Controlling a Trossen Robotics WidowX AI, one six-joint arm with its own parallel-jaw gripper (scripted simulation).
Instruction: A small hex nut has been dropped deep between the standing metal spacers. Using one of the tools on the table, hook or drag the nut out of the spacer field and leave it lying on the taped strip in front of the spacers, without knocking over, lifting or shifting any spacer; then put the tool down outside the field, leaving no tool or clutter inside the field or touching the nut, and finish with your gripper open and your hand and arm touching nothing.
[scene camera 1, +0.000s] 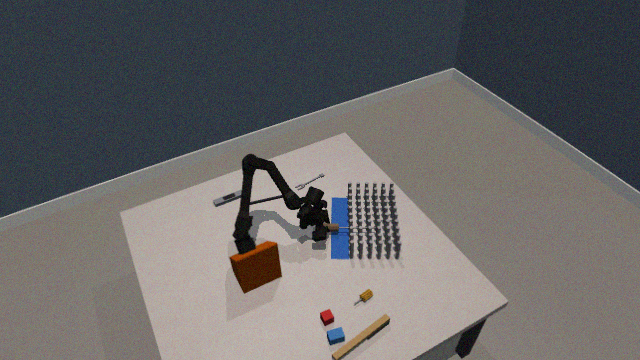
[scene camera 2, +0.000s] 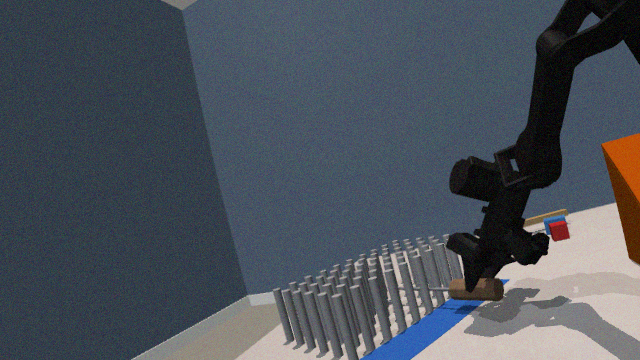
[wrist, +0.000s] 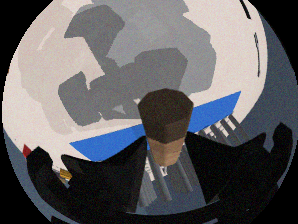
My gripper (scene camera 2: 475, 290) holds a hook tool (scene camera 2: 487, 289). Also in view: a blue taped strip (wrist: 98, 148).
The hook tool shows as well in the wrist view (wrist: 166, 113). My gripper also shows in the wrist view (wrist: 165, 137).
